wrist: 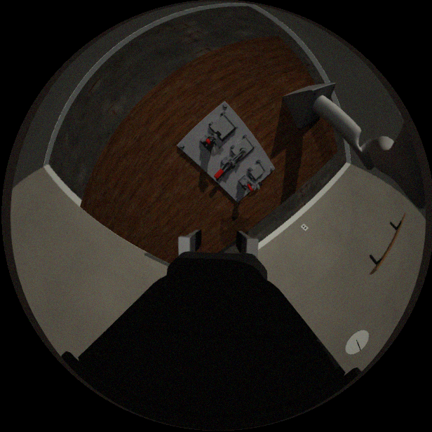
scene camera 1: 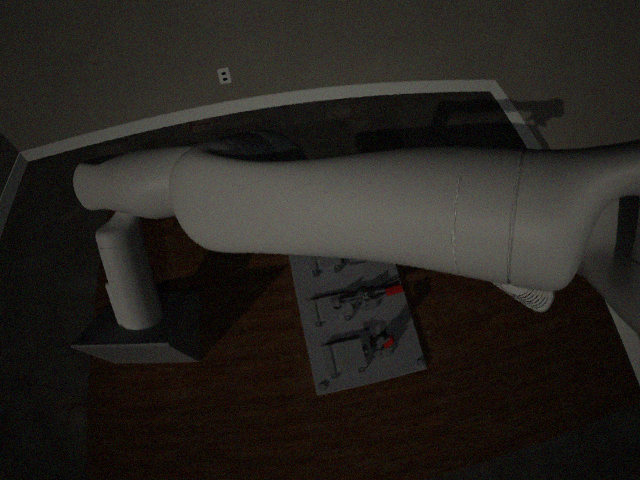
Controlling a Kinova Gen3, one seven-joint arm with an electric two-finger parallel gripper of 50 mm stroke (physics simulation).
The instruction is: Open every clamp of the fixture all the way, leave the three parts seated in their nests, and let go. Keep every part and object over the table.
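Frame: origin at the arm's base, x left, y back, z up, level; millimetres.
Where they show: arm's base, origin of the base link: (scene camera 1: 143,319).
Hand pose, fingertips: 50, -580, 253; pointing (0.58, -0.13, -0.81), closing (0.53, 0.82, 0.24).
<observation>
Things, the pixels of their top centre, and the offset from my fingertips, as dx, dy, dz. "spot": a spot on its surface instead. Level surfaces: height alone.
- grey fixture plate, surface spot: (scene camera 1: 405,356) spot: -108, +44, -345
- middle clamp's red handle, middle of its top: (scene camera 1: 394,288) +29, +64, -299
- upper-left clamp's red grip, middle of its top: (scene camera 1: 389,339) -88, +90, -259
- wooden table, its level: dz -360
The grey fixture plate (scene camera 1: 405,356) (wrist: 261,156) lies on the table. Three seated parts show in the wrist view: the upper-left part (wrist: 222,126), the middle part (wrist: 243,147) and the lower-right part (wrist: 256,172). The middle clamp's red handle (scene camera 1: 393,290) (wrist: 219,173) lies out flat over the plate edge, its bar reaching over the middle part. The upper-left clamp's red grip (scene camera 1: 388,342) (wrist: 208,142) and the lower-right clamp's red grip (wrist: 250,187) look short, seen nearly end-on; their arm positions are unclear. My gripper (wrist: 218,237) is open and empty, apart from the fixture; the arm hides it in scene camera 1.
The robot arm (scene camera 1: 330,201) crosses above the fixture and hides its back end in scene camera 1. The arm's base column (scene camera 1: 135,294) (wrist: 340,117) stands on a grey block (scene camera 1: 129,353) (wrist: 300,107) beside the fixture. The wooden table (scene camera 1: 232,413) (wrist: 145,165) surrounds the plate.
</observation>
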